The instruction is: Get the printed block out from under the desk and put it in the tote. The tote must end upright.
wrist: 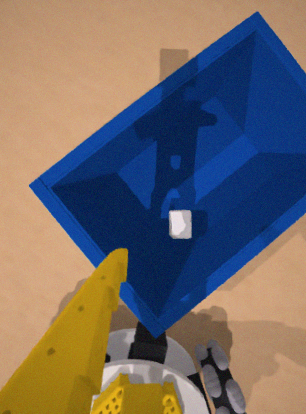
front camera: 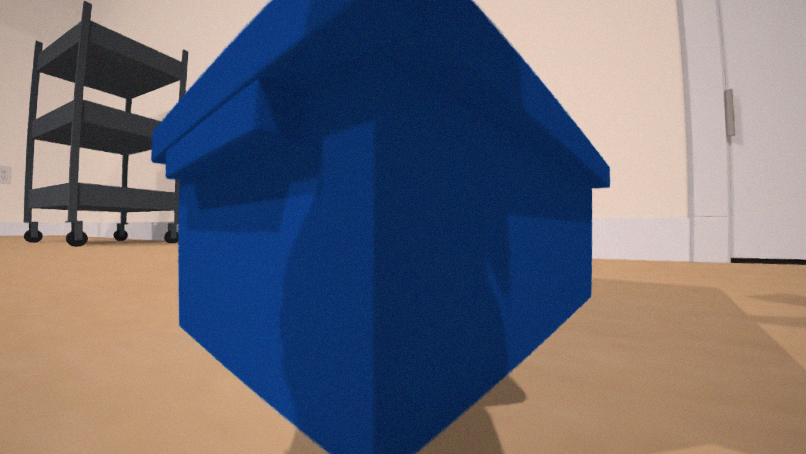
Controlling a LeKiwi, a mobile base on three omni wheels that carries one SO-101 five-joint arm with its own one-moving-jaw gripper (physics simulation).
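Frame: origin at the arm's base, x ahead, y left, z up, level; metres.
Seen in the pictures: hand, tool point: (wrist: 127,260); arm's base, link origin: (wrist: 142,396).
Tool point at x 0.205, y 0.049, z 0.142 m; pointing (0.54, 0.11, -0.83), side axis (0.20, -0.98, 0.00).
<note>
Pixels of each thing's top centre, then the offset from my tool point to it.
- blue tote, top centre: (front camera: 427,148) (wrist: 209,170) 0.071 m ahead, 0.057 m right, 0.111 m down
- small white printed block, top centre: (wrist: 181,224) 0.006 m ahead, 0.061 m right, 0.195 m down
The blue tote (front camera: 439,253) (wrist: 100,142) stands upright on the floor, one corner toward the robot, filling the middle of the front view. The small white printed block (wrist: 180,224) lies inside the tote, toward its near end in the wrist view, with a dark shadow beside it. My gripper (wrist: 120,265) is open: the wrist view shows one yellow notched jaw, its tip over the tote's near left rim, apart from the block. The other jaw is out of the picture. The block does not show in the front view, where the tote's walls hide its inside. The desk does not show.
A dark three-shelf cart (front camera: 81,121) on casters stands at the back left, near the wall. A white door (front camera: 772,140) with a handle is at the far right. My own base and a wheel (wrist: 220,377) show close to the tote's near corner in the wrist view.
</note>
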